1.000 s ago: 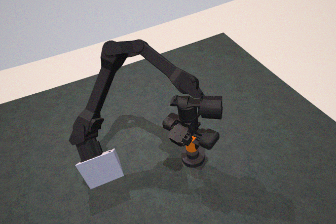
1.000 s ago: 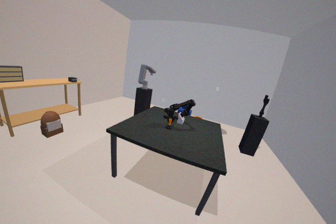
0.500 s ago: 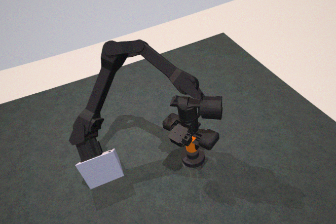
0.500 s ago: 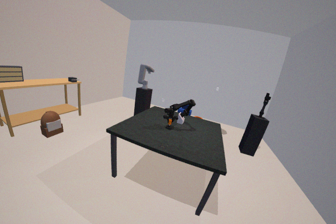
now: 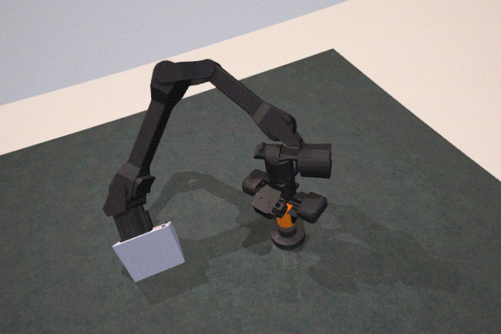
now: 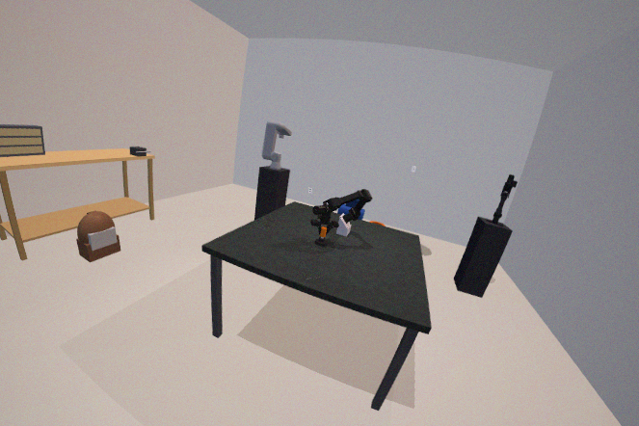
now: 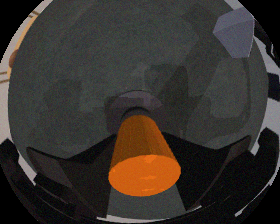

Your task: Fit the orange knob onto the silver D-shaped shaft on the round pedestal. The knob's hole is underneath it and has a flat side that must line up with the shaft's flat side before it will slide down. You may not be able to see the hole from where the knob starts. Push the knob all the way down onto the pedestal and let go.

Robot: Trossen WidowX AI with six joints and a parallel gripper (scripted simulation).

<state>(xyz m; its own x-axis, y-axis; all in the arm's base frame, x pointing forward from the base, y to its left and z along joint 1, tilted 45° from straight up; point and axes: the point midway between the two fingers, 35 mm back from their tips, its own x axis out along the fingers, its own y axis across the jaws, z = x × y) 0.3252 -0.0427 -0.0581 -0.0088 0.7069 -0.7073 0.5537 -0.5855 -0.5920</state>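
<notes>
Now: the dark round pedestal 4 cm below my gripper tip. The rest, counted from my gripper tip: orange knob: 3 cm above.
</notes>
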